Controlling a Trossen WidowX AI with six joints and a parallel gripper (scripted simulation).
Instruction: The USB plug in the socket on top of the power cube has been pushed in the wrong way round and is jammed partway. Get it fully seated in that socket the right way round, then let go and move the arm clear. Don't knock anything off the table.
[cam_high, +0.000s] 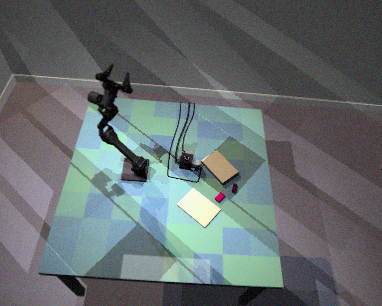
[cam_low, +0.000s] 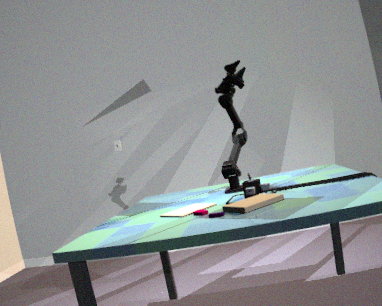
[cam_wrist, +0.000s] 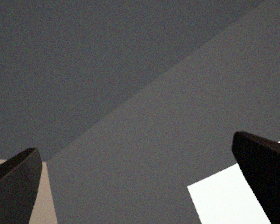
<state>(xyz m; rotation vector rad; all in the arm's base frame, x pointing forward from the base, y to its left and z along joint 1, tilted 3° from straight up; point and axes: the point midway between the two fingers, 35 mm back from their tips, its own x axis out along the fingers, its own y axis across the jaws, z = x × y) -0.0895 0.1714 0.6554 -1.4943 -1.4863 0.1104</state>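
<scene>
Right now my gripper tip is 61 cm above the metal USB plug, 38 cm short of it and 6 cm to the left of it. From my gripper tip the other things lie so: purple block 70 cm ahead, 69 cm below, 18 cm to the right; magenta block 69 cm below, 61 cm ahead, 27 cm to the right.
</scene>
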